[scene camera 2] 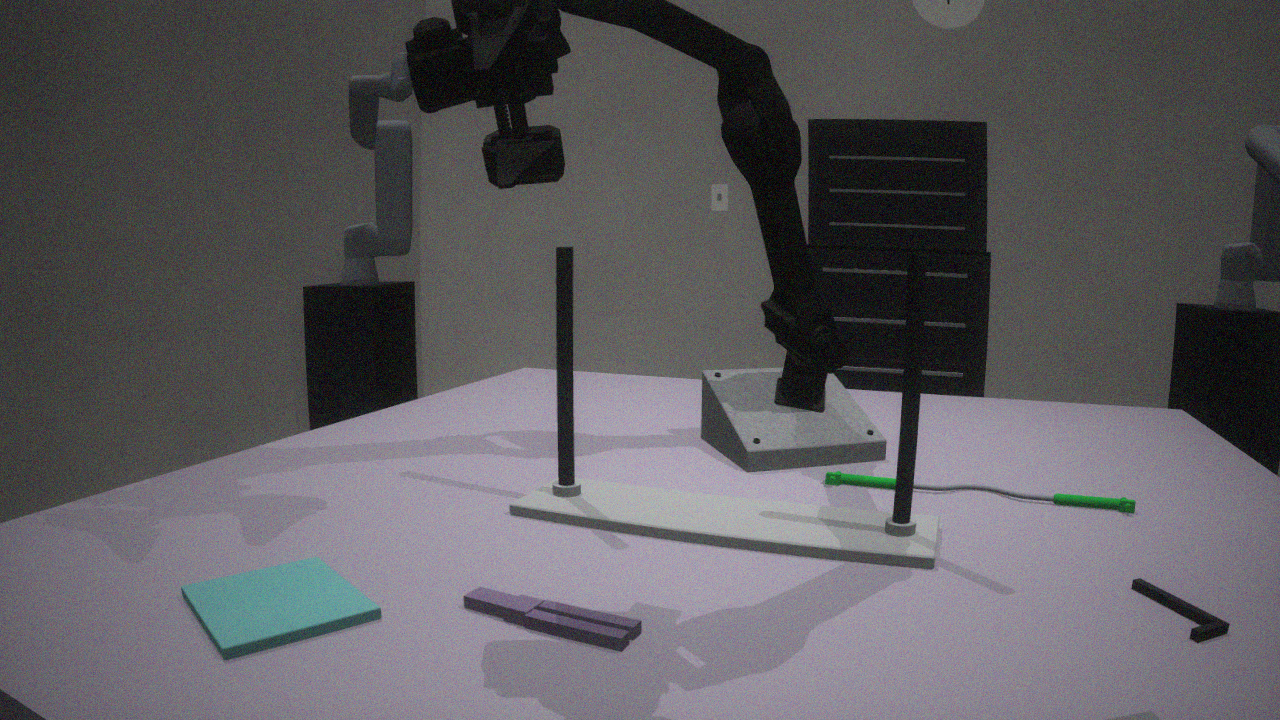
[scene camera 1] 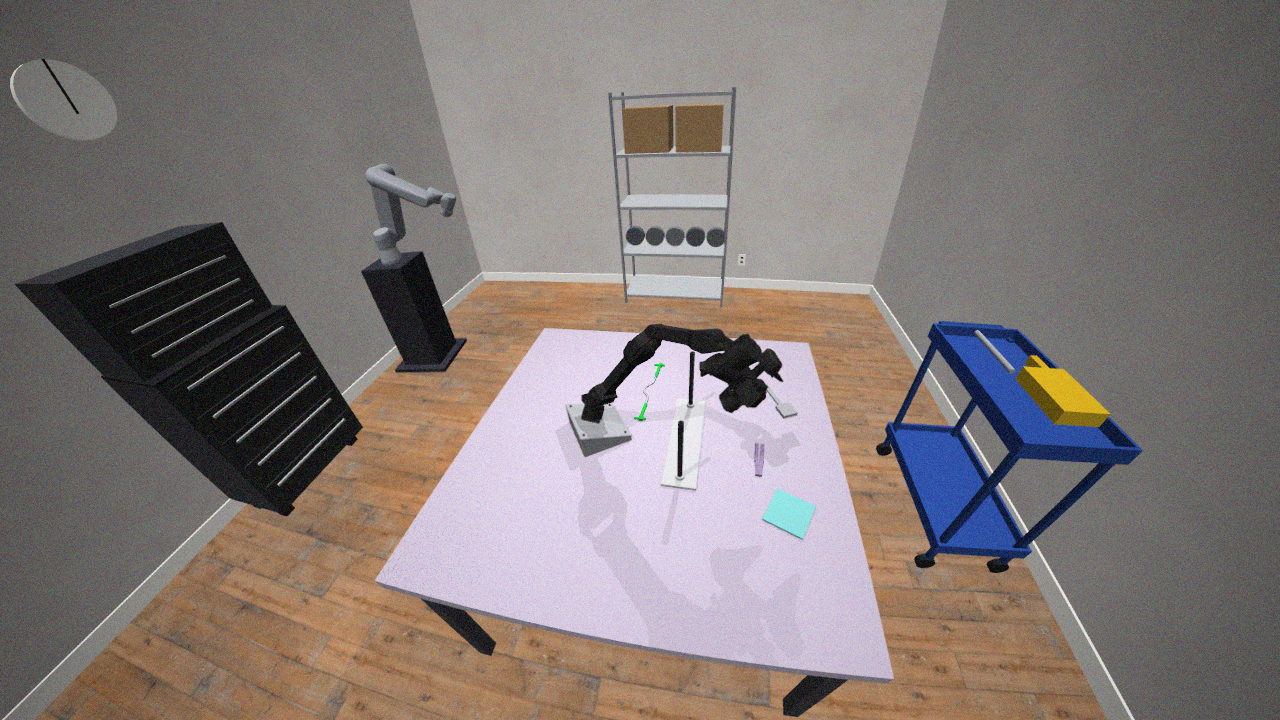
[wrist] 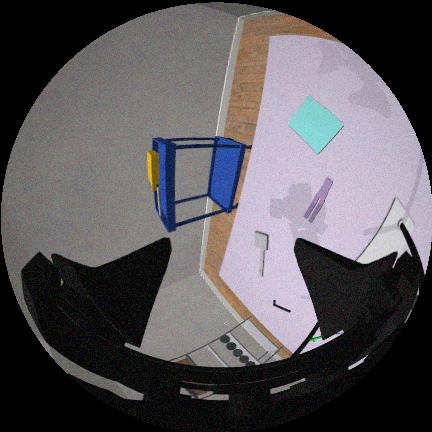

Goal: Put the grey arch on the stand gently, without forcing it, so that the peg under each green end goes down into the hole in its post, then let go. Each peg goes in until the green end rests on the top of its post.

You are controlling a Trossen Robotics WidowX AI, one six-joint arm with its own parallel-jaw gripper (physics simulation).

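Places are measured from the arm's base along level axes (x ahead, y left, z up), in metres.
Pixels of known places: gripper, between the fingertips: (scene camera 2: 494,131) (scene camera 1: 770,392) (wrist: 234,245); arm's base, origin of its link: (scene camera 2: 800,395) (scene camera 1: 591,416).
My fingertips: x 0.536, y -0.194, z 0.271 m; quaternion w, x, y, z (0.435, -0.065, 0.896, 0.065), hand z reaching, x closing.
For each thing: its top centre in the pictures, then the offset to it from my fingertips. "*": a spot on its surface instead. Level surfaces: height alone.
- grey arch, centre of its top: (scene camera 2: 980,484) (scene camera 1: 649,388) 0.335 m back, 0.402 m left, 0.323 m down
- green end, a spot on its surface: (wrist: 316,339) * 0.318 m back, 0.550 m left, 0.338 m down
- white base, height of its surface: 0.324 m down
- purple forked piece, centre of its top: (scene camera 2: 546,608) (wrist: 317,200) (scene camera 1: 759,458) 0.027 m ahead, 0.043 m left, 0.324 m down
- teal square, a spot on its surface: (scene camera 2: 281,607) (wrist: 308,126) (scene camera 1: 792,507) * 0.090 m ahead, 0.138 m right, 0.327 m down
- grey paddle, centre of its top: (wrist: 259,256) (scene camera 1: 777,396) 0.155 m ahead, 0.335 m left, 0.323 m down
- black bent rod, centre of its top: (scene camera 2: 1167,603) (wrist: 280,306) 0.039 m back, 0.501 m left, 0.328 m down
The grey arch (scene camera 1: 647,391) (scene camera 2: 984,488) lies flat on the table between the arm's base and the stand, its thin wavy grey middle joining two green ends. Part of one green end (wrist: 316,339) shows low in the wrist view. The stand has a white base (scene camera 1: 690,443) (scene camera 2: 716,519) (wrist: 382,240) and two upright black posts; nothing rests on them. One post (scene camera 2: 564,367) is at the left in scene camera 2 and the other post (scene camera 2: 908,402) at the right. My gripper (scene camera 1: 771,383) (wrist: 234,245) is open and empty, high above the table beyond the stand, away from the arch. The post holes are too small to see.
A purple forked piece (scene camera 1: 759,458) (scene camera 2: 554,617) (wrist: 318,200), a teal square (scene camera 1: 789,514) (scene camera 2: 281,607) (wrist: 316,125), a grey paddle (scene camera 1: 785,410) (wrist: 261,241) and a black bent rod (scene camera 2: 1179,604) (wrist: 281,306) lie on the table. A blue cart (scene camera 1: 1065,445) stands beside the table.
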